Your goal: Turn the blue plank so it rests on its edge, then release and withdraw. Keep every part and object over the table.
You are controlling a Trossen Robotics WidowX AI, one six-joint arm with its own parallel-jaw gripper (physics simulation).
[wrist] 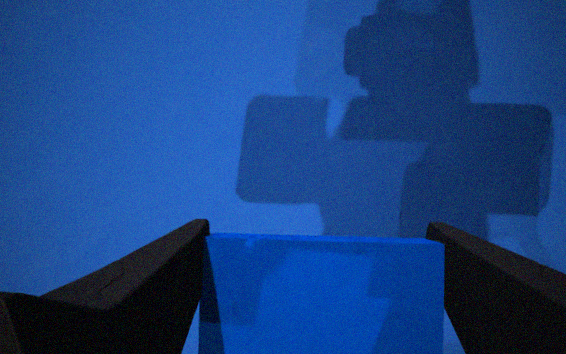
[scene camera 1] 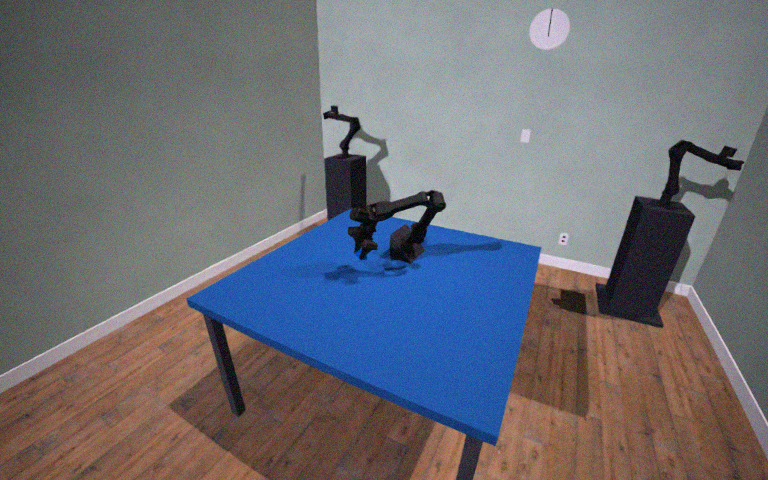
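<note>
The blue plank (wrist: 325, 295) fills the gap between the two dark fingers in the wrist view, at the bottom centre, with one broad face toward the camera. Its lower part is cut off by the view's edge. My gripper (wrist: 318, 235) (scene camera 1: 364, 254) is shut on the plank and points down. In the scene view it hangs above the far part of the blue table (scene camera 1: 396, 328), with its shadow on the top apart from it. The plank cannot be made out in the scene view, blue against blue.
My arm's base (scene camera 1: 404, 244) stands on the table just right of the gripper. Two other dark arms stand on pedestals (scene camera 1: 651, 260) (scene camera 1: 344, 183) off the table, by the walls. The table's near edge lies far in front of the gripper.
</note>
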